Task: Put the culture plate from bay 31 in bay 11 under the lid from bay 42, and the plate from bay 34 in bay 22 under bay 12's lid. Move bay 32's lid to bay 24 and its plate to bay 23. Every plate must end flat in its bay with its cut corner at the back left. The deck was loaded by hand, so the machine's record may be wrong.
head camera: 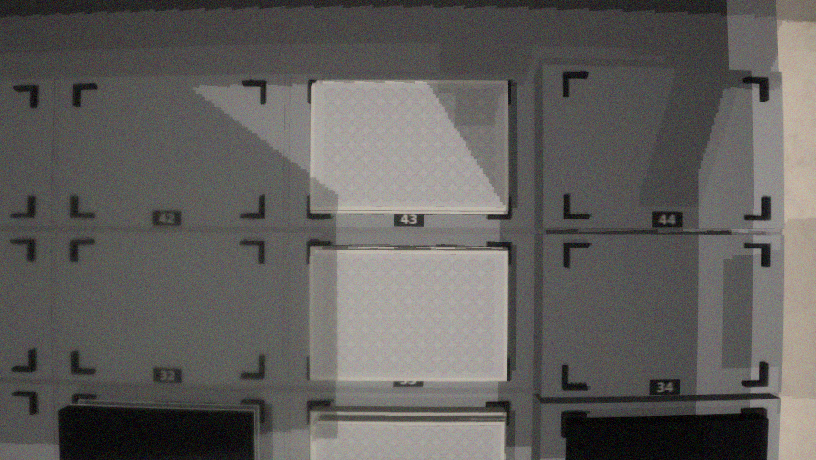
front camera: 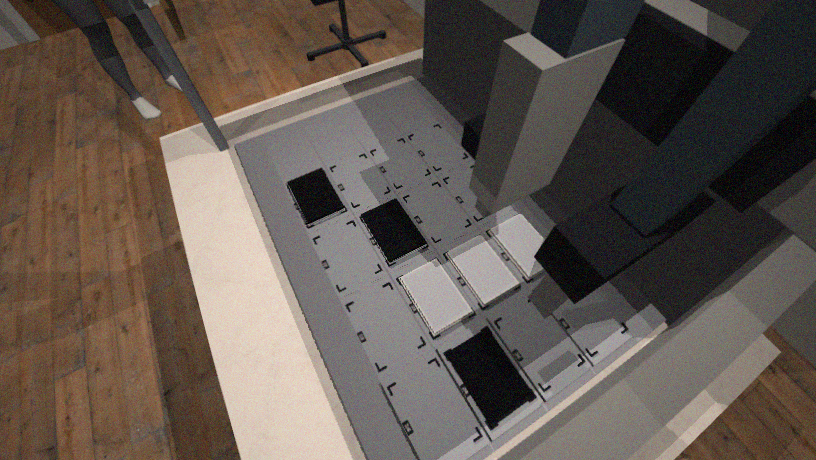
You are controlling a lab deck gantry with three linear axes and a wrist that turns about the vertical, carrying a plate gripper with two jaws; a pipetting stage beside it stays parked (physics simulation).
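Places are measured from the robot's base along level axes (x right, y down, z ahead), in metres.
Where they show: gripper, fingertip midpoint: (front camera: 560, 291); robot's base at its link origin: (front camera: 288, 186).
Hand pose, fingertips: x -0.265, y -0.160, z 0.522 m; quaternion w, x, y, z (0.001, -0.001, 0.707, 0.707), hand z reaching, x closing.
Things, the pixels of their top centre, and the offset from my fingertips. "spot": a spot on its surface instead.
- white plate at its top centre: (front camera: 435, 293) dx +0.115, dy +0.146, dz -0.130 m
- black lid at its top centre: (front camera: 489, 374) dx +0.115, dy +0.137, dz +0.034 m
- bay 33 at a spot on its surface: (head camera: 411, 314) (front camera: 483, 267) spot: dx +0.007, dy +0.146, dz -0.128 m
- bay 43 at a spot on its surface: (head camera: 400, 148) (front camera: 522, 241) spot: dx -0.096, dy +0.146, dz -0.135 m
- pale rim at a spot on its surface: (front camera: 200, 228) spot: dx +0.475, dy +0.170, dz -0.517 m
A black lid on a plate (front camera: 316, 196) sits in bay 11. Another black lid on a plate (front camera: 394, 230) (head camera: 160, 434) sits in bay 22, its pale rim showing at the right. A white plate (front camera: 436, 297) (head camera: 408, 442) lies in bay 23. A black lid (front camera: 488, 377) (head camera: 665, 440) lies in bay 24. Bays 12, 32, 34 and 42 hold no plate or lid. The plates' cut corners are too unclear to tell. The gripper's jaws do not show in either view, so their opening and anything between them are hidden.
White plates stand in bay 33 (front camera: 482, 270) (head camera: 411, 314) and bay 43 (front camera: 517, 240) (head camera: 400, 148). A dark block (front camera: 571, 262) and a grey housing (front camera: 525, 125) hang over the right and back of the deck and hide parts of it. A pale rim (front camera: 200, 228) borders the deck.
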